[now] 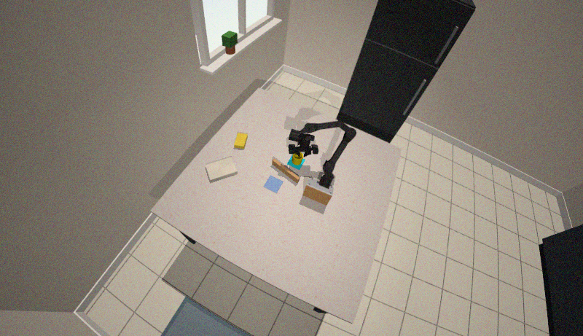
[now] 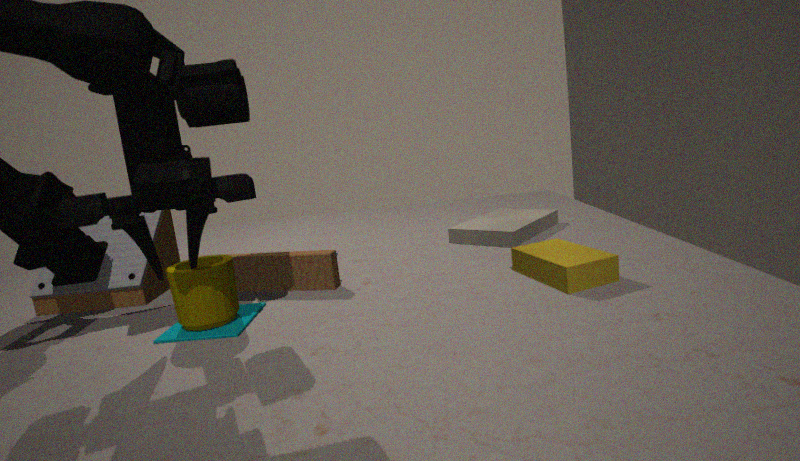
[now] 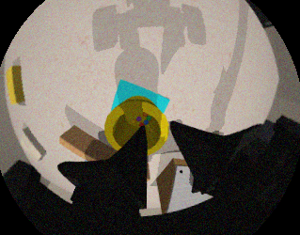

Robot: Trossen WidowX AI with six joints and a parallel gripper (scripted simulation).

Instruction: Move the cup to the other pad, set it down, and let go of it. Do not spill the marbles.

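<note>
Right now my gripper tip is 20 mm short of the yellow cup, 10 mm to the right of it and 30 mm above it. From my gripper tip the other things lie so: wooden bar (60 mm ahead, 120 mm to the left, 50 mm below); then cyan pad (20 mm ahead, 10 mm to the left, 70 mm below).
</note>
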